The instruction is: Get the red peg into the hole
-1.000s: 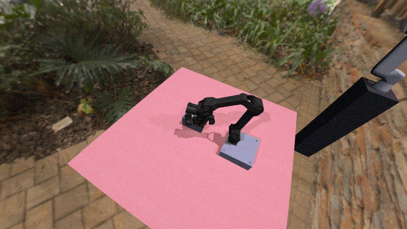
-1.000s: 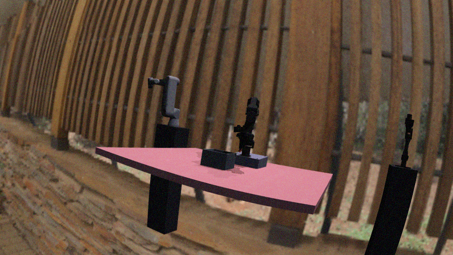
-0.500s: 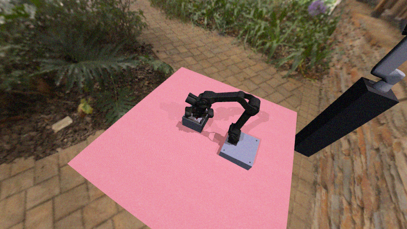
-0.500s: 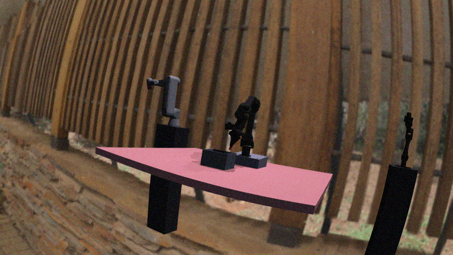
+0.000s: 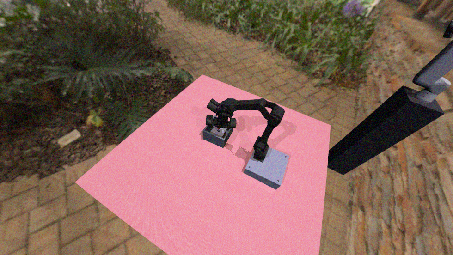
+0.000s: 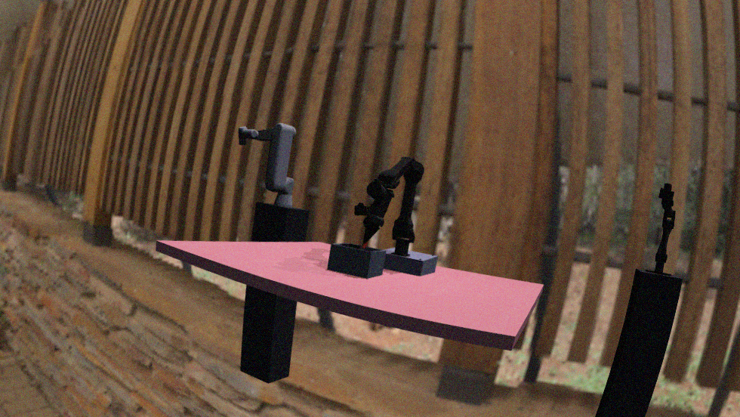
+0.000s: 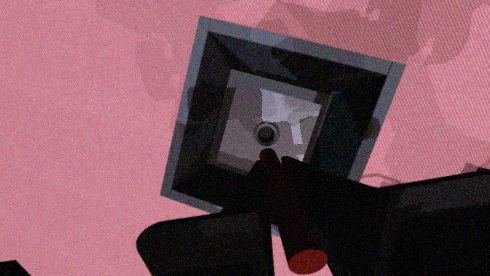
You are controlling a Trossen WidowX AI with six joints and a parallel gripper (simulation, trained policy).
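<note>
Now: gripper tip 1 cm past the red peg, 1 cm to the right of it and 2 cm below it. The rest, counted from my gripper tip: grey box: 1 cm ahead, 1 cm to the right, 9 cm below; then light plate: 1 cm ahead, 1 cm to the right, 7 cm below.
</note>
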